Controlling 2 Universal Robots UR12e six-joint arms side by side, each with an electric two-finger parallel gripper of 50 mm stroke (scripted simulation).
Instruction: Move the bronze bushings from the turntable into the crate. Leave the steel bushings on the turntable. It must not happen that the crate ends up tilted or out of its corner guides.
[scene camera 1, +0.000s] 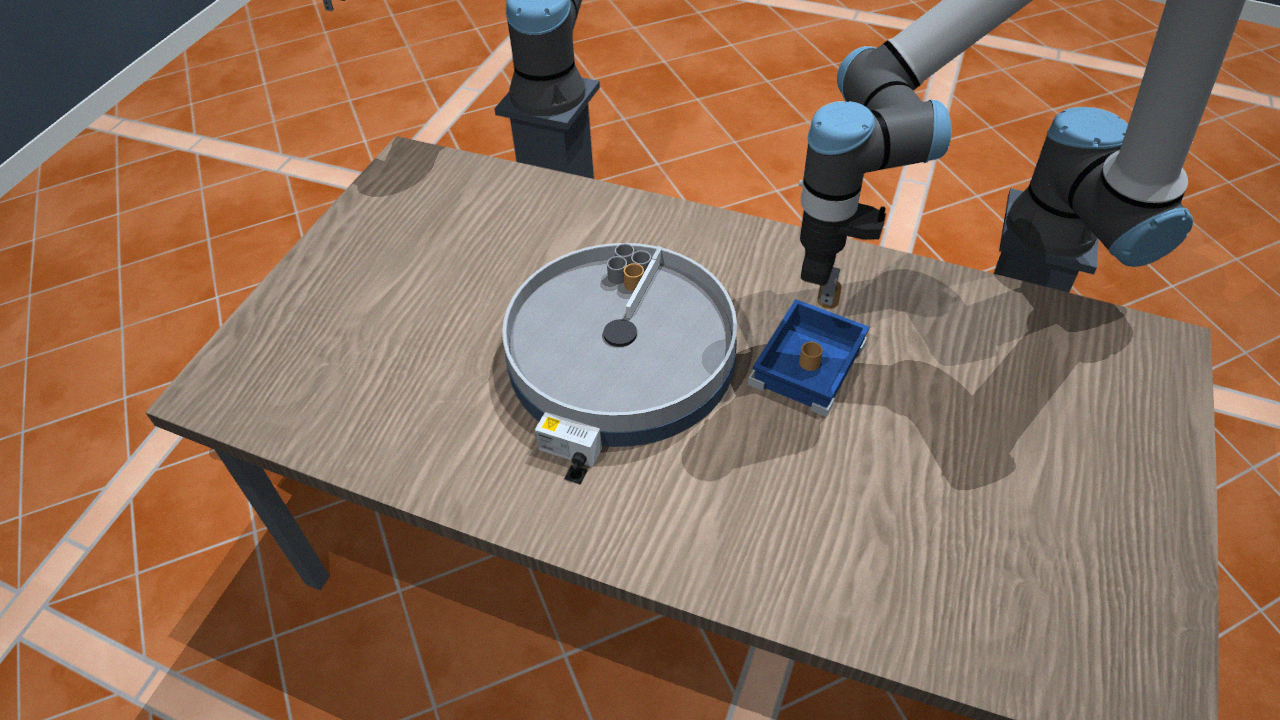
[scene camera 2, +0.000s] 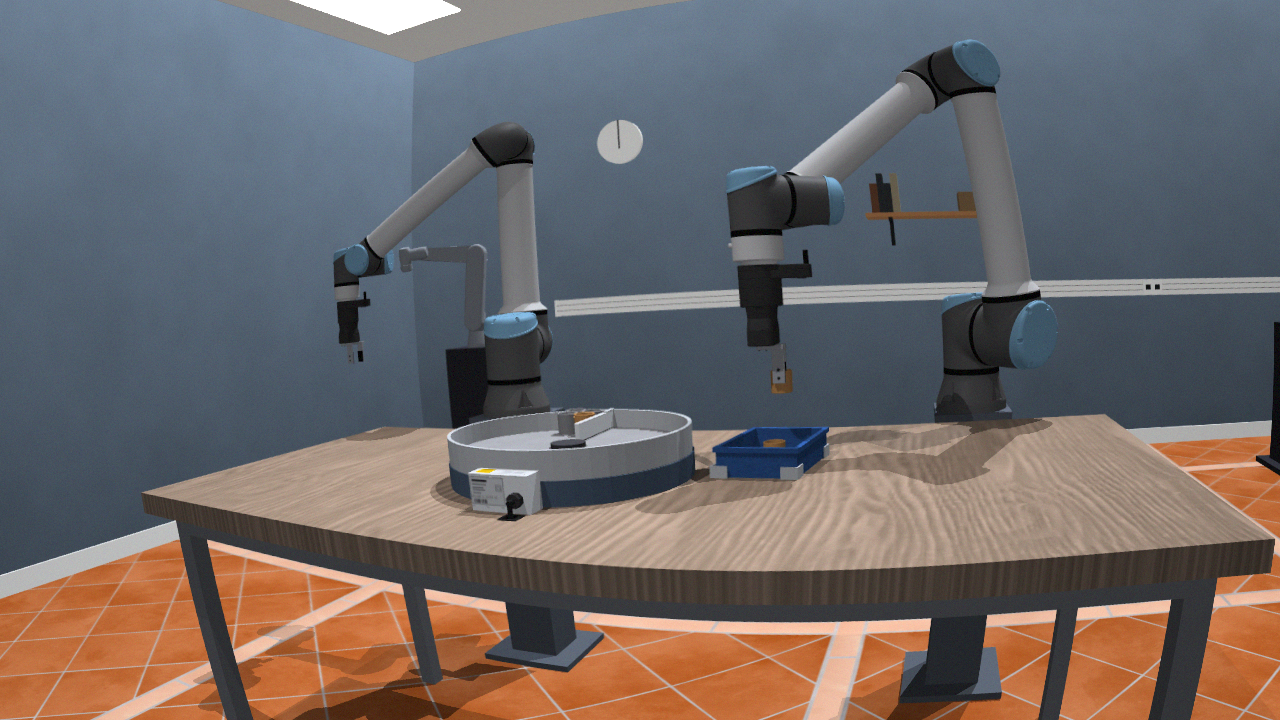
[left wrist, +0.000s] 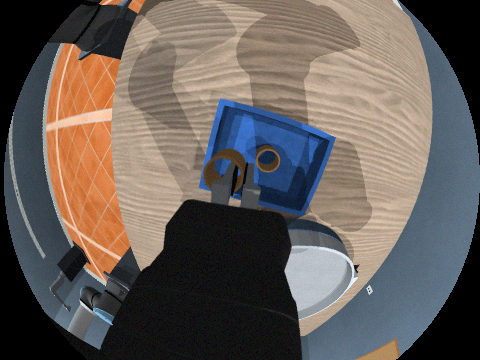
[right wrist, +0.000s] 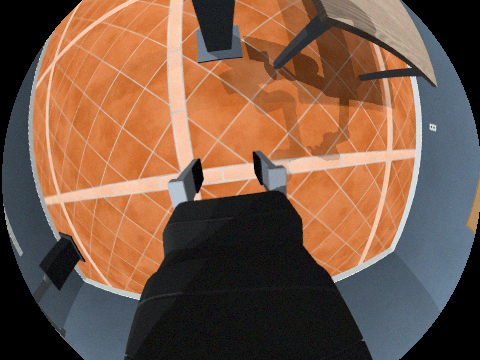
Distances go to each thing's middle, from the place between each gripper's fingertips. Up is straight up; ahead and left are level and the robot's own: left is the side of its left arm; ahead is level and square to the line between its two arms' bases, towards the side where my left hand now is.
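Labels:
I see the blue crate (scene camera 1: 778, 366), and my left hand (scene camera 2: 780, 382) is 13 cm above the blue crate and 3 cm short of it.

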